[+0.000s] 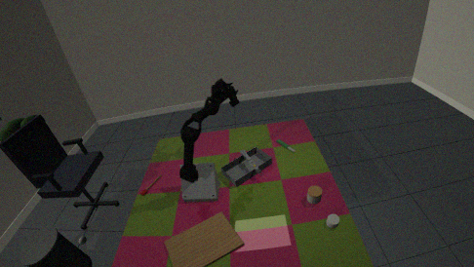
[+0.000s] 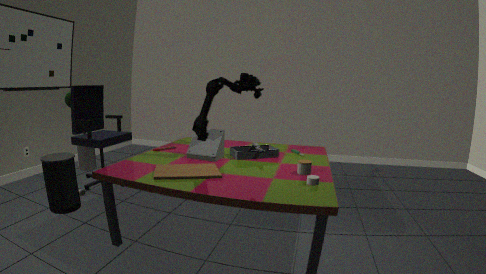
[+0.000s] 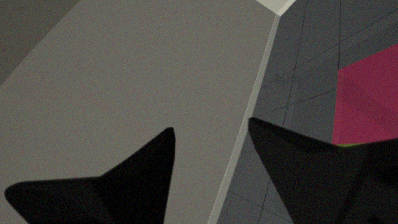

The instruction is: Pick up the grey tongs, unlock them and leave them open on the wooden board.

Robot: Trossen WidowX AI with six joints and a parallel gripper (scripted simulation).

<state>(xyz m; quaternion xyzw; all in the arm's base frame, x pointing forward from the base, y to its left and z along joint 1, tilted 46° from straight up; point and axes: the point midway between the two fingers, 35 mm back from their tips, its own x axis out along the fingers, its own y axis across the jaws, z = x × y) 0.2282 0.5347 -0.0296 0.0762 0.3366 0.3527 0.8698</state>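
The yellow lock piece is 420 mm below my gripper tip, 280 mm to the right of it and 90 mm ahead of it. From my gripper tip the other things lie so: roasting tin: 460 mm below, 240 mm to the right, 30 mm ahead; then cork-lidded jar: 520 mm to the right, 450 mm below, 430 mm ahead; then red tool: 640 mm behind, 480 mm below, 420 mm to the right.
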